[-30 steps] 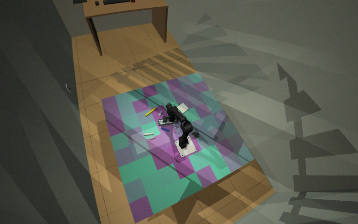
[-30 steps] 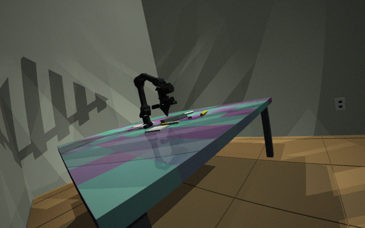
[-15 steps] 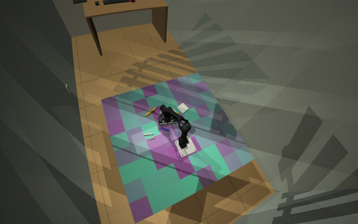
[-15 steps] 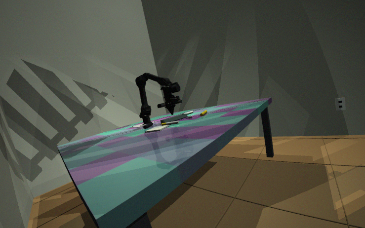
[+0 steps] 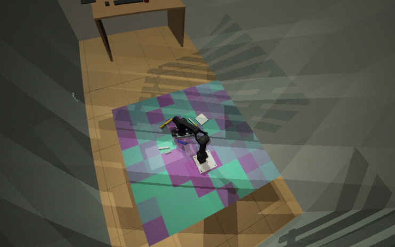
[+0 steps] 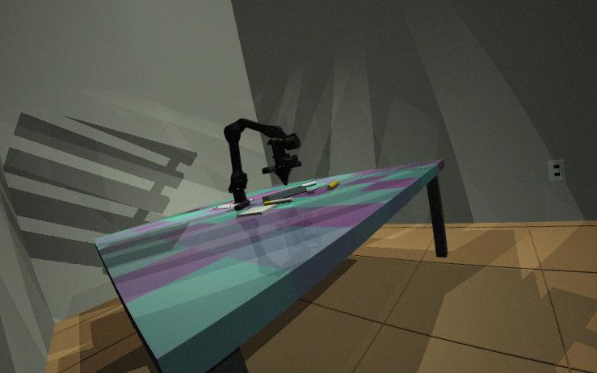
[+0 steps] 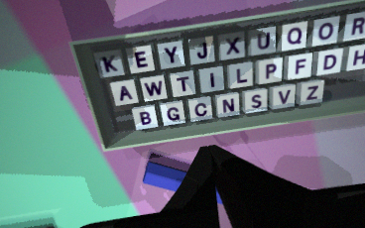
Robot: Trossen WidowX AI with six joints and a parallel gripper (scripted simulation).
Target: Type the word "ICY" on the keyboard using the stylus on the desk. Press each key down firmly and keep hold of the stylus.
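The blue stylus lies 70 mm behind my gripper tip and 40 mm below it. Also, from my gripper tip: yellow rod (210 mm ahead, 70 mm to the left, 40 mm below); then grey stylus tip (100 mm behind, 20 mm to the right, 40 mm below).
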